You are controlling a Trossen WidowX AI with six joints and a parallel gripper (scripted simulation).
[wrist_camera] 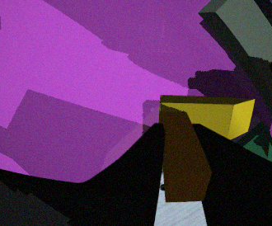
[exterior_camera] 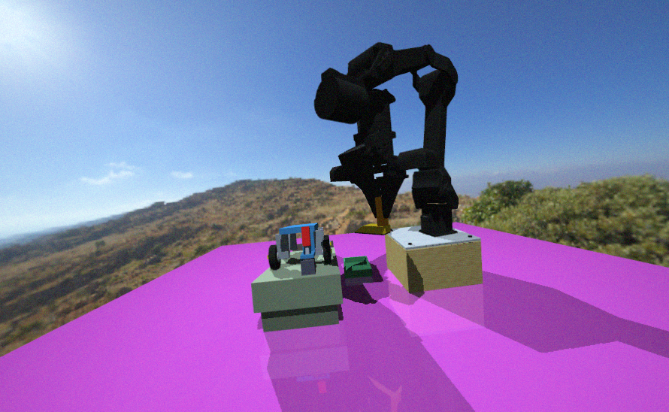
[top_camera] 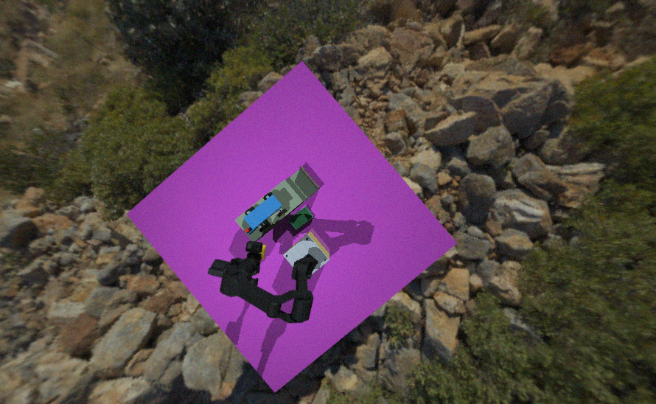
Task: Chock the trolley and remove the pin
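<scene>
My gripper tip is 1 cm short of the yellow chock, 2 cm to the left of it and 1 cm above it. Round my gripper tip: grey-green ramp: 13 cm ahead, 17 cm to the right, 13 cm below; then red-headed stop pin: 13 cm ahead, 5 cm to the right, 4 cm below; then trolley: 13 cm ahead, 16 cm to the right, 6 cm below.
</scene>
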